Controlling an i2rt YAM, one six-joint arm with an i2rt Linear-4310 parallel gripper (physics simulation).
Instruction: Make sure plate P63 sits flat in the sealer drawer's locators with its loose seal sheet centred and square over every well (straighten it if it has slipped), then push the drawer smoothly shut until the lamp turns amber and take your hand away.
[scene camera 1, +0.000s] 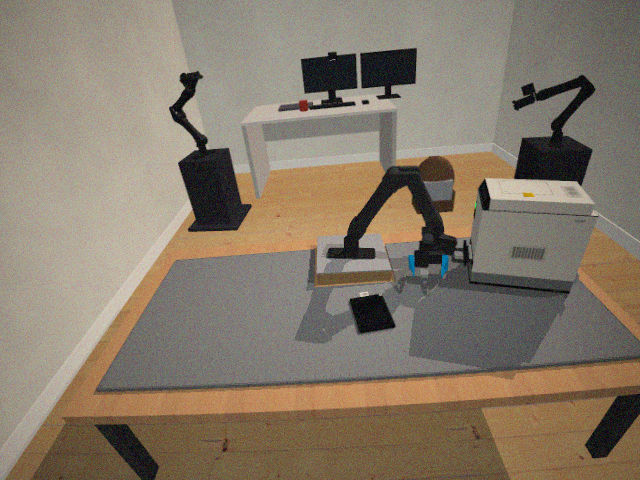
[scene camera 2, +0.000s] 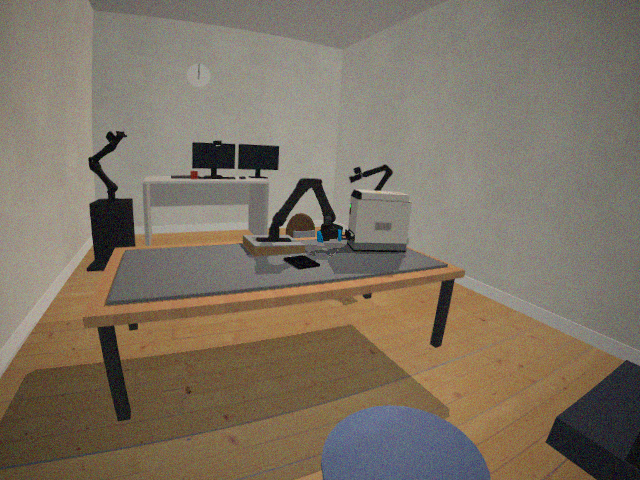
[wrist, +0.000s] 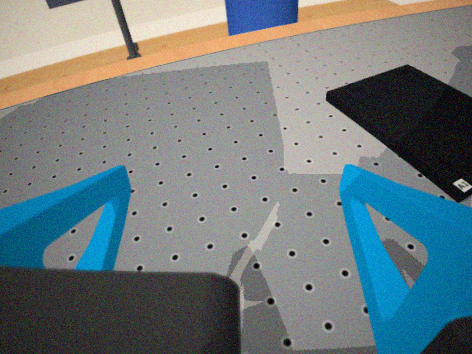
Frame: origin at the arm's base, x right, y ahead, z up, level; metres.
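Where they show: gripper, fingertip midpoint: (scene camera 1: 427, 276) (scene camera 2: 331, 240) (wrist: 235, 177); arm's base, link origin: (scene camera 1: 351, 254) (scene camera 2: 273, 240).
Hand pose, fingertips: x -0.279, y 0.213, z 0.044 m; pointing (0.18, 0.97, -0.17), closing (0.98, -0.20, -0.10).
Note:
Things, the pixels of their top centre, and the offset from my fingertips. "*": a spot on its surface instead. Level surfaces: height alone.
- white sealer, top centre: (scene camera 1: 535, 189) (scene camera 2: 381, 192) dx -0.355, dy -0.114, dz +0.269 m
- dark piece, surface spot: (scene camera 1: 465, 253) * dx -0.159, dy -0.118, dz +0.013 m
- black pad, surface spot: (wrist: 405, 115) (scene camera 1: 378, 311) (scene camera 2: 306, 260) * dx +0.176, dy +0.103, dz -0.074 m
- grey mat, surface height: dz -0.085 m
The white sealer (scene camera 1: 532, 242) (scene camera 2: 381, 219) stands at the right of the table, its lamp (scene camera 1: 475, 206) (scene camera 2: 350, 205) green. A dark piece (scene camera 1: 465, 253), which looks like the drawer's front or handle, sticks out a little from the sealer's left face, right beside my wrist; whether they touch is unclear. My gripper (scene camera 1: 428, 268) (scene camera 2: 330, 236) (wrist: 235, 177) is open, with its blue fingers pointing down above the mat, left of the sealer, and nothing between them. Plate P63, its seal sheet and the locators do not show.
A black pad (scene camera 1: 372, 312) (scene camera 2: 301, 261) (wrist: 405, 115) tagged A1 lies on the grey mat (scene camera 1: 217, 330) (scene camera 2: 180, 273) (wrist: 200, 150), in front of the arm's base block (scene camera 1: 354, 276). In the wrist view, a blue object (wrist: 262, 15) stands beyond the table edge.

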